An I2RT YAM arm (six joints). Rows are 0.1 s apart.
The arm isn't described. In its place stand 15 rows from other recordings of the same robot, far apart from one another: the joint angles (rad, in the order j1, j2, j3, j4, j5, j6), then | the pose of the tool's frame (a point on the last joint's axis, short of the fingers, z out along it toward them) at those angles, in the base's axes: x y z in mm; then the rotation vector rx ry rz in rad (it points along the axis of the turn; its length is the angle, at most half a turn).
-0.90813, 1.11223, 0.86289, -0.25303, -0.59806, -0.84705 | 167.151, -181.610, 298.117, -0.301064, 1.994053, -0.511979
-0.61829, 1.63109, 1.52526, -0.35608, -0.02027, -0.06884 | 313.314, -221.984, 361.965, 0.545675, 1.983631, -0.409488
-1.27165, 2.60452, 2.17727, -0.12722, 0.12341, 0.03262 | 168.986, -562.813, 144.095, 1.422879, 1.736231, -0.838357
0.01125, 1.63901, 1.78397, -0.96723, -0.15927, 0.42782 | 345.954, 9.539, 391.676, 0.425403, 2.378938, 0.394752
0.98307, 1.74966, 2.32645, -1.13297, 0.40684, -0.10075 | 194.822, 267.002, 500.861, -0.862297, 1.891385, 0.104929
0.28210, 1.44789, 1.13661, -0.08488, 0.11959, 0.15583 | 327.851, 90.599, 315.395, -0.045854, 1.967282, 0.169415
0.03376, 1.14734, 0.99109, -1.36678, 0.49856, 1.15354 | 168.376, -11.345, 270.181, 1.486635, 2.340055, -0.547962
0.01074, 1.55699, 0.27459, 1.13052, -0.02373, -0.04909 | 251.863, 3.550, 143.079, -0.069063, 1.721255, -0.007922
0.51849, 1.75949, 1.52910, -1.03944, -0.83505, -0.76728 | 291.586, 196.753, 281.790, -1.663343, 1.934993, 1.072754
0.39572, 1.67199, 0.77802, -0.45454, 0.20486, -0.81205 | 252.748, 97.739, 116.560, -1.644415, 2.443202, -0.364088
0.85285, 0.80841, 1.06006, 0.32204, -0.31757, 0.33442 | 90.677, 120.715, 482.056, -0.573817, 0.945909, 1.231426
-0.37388, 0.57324, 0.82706, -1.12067, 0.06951, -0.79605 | 83.964, -35.598, 292.800, -0.498326, 2.479757, -0.586205
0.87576, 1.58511, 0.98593, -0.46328, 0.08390, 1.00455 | 202.882, 238.653, 193.219, 0.205476, 2.723640, 0.505454
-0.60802, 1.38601, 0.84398, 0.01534, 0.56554, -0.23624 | 237.210, -188.335, 245.711, 0.757153, 2.064528, -1.086076
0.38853, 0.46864, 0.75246, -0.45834, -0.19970, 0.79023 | 99.215, 48.244, 340.041, 0.216928, 1.845893, 1.018073
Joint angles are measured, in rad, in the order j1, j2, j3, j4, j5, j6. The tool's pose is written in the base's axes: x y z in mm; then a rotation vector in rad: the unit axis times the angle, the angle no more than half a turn. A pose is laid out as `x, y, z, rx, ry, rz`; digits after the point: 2 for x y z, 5 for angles.
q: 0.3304, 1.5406, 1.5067, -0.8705, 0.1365, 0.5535
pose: 310.38, 101.33, 343.15, 0.33370, 2.45304, 0.21344
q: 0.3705, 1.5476, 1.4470, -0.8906, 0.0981, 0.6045
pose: 302.90, 113.92, 320.96, 0.33789, 2.55195, 0.24789
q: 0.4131, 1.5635, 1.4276, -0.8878, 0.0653, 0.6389
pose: 299.43, 128.71, 310.21, 0.31915, 2.60163, 0.29520
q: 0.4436, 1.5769, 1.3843, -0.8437, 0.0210, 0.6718
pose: 297.83, 140.70, 295.18, 0.30977, 2.63608, 0.36096
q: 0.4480, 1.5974, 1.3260, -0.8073, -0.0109, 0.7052
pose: 298.10, 143.69, 272.94, 0.34377, 2.68733, 0.38331
